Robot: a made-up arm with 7 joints.
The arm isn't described. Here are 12 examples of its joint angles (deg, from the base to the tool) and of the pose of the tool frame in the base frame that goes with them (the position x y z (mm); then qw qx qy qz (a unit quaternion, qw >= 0)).
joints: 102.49 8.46 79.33 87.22 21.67 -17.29 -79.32
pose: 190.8 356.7 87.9 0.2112 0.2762 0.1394 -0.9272
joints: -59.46 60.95 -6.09 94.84 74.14 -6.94 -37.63
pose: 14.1 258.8 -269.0 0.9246 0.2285 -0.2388 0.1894
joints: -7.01 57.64 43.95 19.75 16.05 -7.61 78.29
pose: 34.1 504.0 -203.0 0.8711 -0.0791 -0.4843 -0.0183
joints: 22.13 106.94 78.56 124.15 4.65 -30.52 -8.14
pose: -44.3 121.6 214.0 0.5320 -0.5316 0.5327 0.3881
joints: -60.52 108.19 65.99 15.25 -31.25 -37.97 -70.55
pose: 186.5 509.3 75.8 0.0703 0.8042 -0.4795 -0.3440
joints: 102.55 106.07 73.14 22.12 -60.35 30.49 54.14
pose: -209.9 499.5 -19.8 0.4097 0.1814 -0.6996 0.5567
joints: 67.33 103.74 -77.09 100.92 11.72 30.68 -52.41
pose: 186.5 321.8 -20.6 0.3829 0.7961 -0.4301 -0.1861
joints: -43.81 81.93 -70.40 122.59 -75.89 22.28 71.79
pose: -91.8 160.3 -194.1 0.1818 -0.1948 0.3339 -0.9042
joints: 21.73 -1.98 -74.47 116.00 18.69 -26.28 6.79
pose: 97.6 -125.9 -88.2 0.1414 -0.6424 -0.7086 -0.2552
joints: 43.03 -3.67 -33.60 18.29 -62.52 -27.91 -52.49
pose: 357.4 15.8 -290.5 0.3398 0.2950 -0.7920 -0.4126
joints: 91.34 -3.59 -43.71 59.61 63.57 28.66 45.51
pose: 339.6 -78.5 158.3 0.3882 -0.5434 -0.5198 -0.5328
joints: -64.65 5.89 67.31 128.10 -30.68 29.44 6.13
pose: -26.4 269.5 -93.5 0.7317 0.6605 -0.1221 -0.1161
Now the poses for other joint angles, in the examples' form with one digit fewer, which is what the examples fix.
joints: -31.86 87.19 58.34 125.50 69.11 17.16 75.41
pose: 173 186 84 0.474 -0.318 -0.402 -0.716
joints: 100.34 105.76 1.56 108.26 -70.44 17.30 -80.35
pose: -89 235 216 0.741 -0.640 -0.099 -0.180
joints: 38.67 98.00 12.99 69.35 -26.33 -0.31 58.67
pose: 113 393 211 0.659 0.610 -0.247 -0.365
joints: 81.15 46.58 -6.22 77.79 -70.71 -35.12 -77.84
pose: 246 274 199 0.498 -0.576 0.648 -0.024
